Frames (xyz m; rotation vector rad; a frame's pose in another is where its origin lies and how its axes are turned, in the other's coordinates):
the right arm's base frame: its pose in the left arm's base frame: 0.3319 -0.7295 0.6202 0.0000 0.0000 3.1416
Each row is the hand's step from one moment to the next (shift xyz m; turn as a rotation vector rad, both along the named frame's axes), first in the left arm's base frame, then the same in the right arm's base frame.
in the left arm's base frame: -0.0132 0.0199 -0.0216 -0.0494 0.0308 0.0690
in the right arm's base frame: 0.0132 -0.0199 -0.0216 0.0494 -0.0308 0.0690
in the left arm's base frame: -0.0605 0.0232 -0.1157 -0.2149 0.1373 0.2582
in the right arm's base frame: 0.0605 -0.0232 -0.1157 0.2149 -0.1373 0.2582
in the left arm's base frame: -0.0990 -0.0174 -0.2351 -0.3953 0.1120 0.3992
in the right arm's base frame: 0.0990 0.0174 -0.2351 0.3953 -0.1120 0.3992
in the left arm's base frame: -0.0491 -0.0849 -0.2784 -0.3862 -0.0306 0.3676
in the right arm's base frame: 0.0491 0.0849 -0.2784 0.3862 0.0306 0.3676
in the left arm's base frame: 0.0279 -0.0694 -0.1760 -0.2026 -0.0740 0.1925
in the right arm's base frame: -0.0279 0.0694 -0.1760 0.2026 0.0740 0.1925
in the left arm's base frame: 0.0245 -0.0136 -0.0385 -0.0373 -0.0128 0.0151
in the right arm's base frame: -0.0245 0.0136 -0.0385 0.0373 0.0128 0.0151
